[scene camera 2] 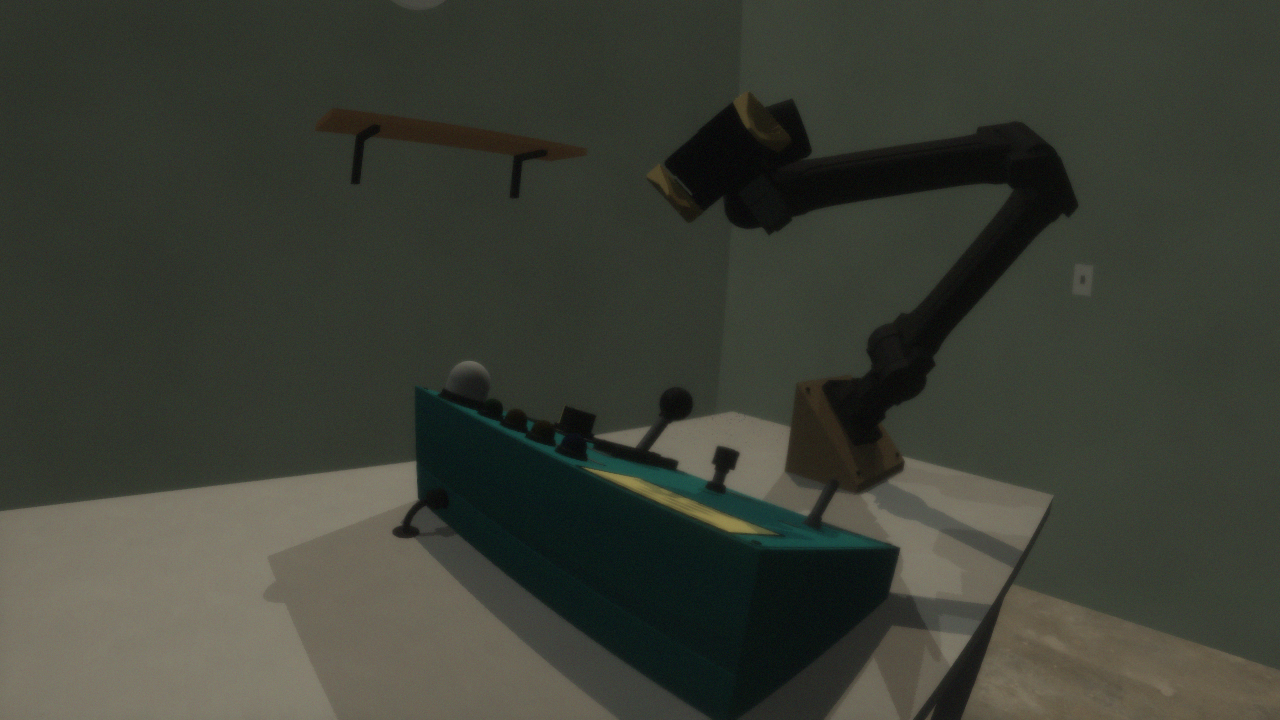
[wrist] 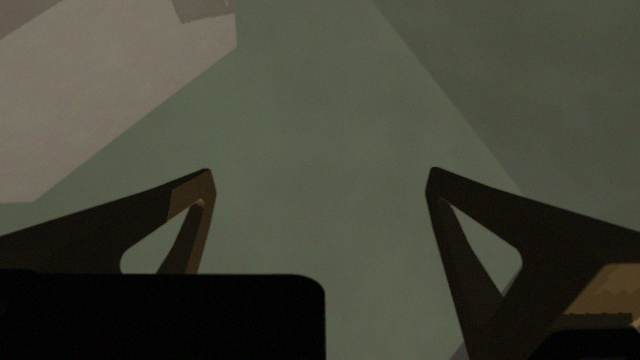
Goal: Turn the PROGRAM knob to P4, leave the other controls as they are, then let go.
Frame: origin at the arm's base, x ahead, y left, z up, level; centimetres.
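Seen in the pictures: gripper, between the fingertips: (scene camera 2: 713, 167) (wrist: 320, 180); arm's base, origin of its link: (scene camera 2: 849, 414).
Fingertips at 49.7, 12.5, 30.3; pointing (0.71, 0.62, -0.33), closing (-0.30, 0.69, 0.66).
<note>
Offsets run from my fingertips to a thing's middle, as dx, dy, dz. "pt": to the spot under its first point. Level surfaces: height alone.
A teal sloped console @(+0.4, -7.2, -31.7) (scene camera 2: 581, 555) stands on the table in the scene view. A black blocky knob @(-4.7, -25.7, -29.4) (scene camera 2: 576, 420) rises from its top behind a row of small dark buttons. Another small black-topped control @(-6.5, -1.8, -29.9) (scene camera 2: 723, 460) stands nearer its right end. The labels cannot be read there, so which one is PROGRAM and its setting cannot be told. My gripper (scene camera 2: 718, 157) (wrist: 320, 180) is open, with nothing between its fingers. It is high above the console, apart from every control. The console does not show in the wrist view.
The console also carries a white dome @(pt +11.9, -23.2, -23.1) (scene camera 2: 468, 381), a ball-topped lever (scene camera 2: 675, 403), a metal toggle @(-8.4, +10.1, -29.2) (scene camera 2: 820, 504) and a yellow card @(+8.8, +8.0, -26.2) (scene camera 2: 680, 503). The pale table @(dz -39.8) (scene camera 2: 134, 573) (wrist: 90, 95) bears my arm's base (scene camera 2: 827, 443). A wooden shelf (scene camera 2: 447, 134) is on the wall.
</note>
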